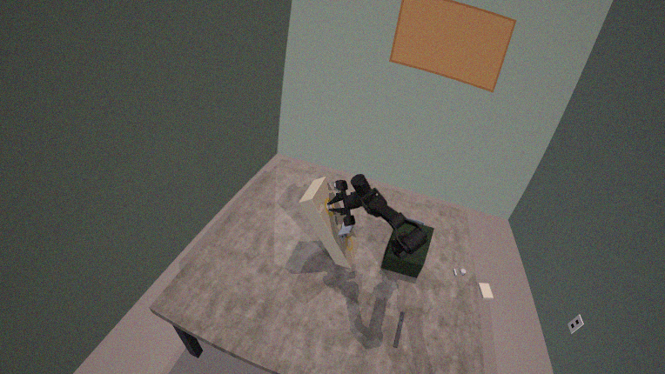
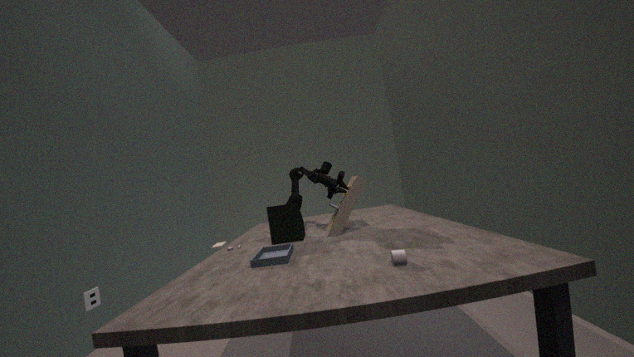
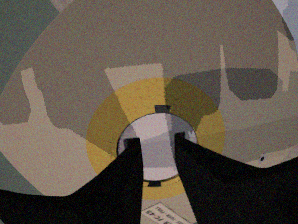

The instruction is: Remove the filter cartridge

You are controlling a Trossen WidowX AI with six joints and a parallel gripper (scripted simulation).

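Now: the filter cartridge 10 mm ahead of my gripper tip and 10 mm below it. From my gripper tip the other things lie so: tray 450 mm behind, 220 mm to the right, 220 mm below; then card 840 mm behind, 140 mm to the left, 220 mm below; then beige service panel 40 mm behind, 80 mm below.
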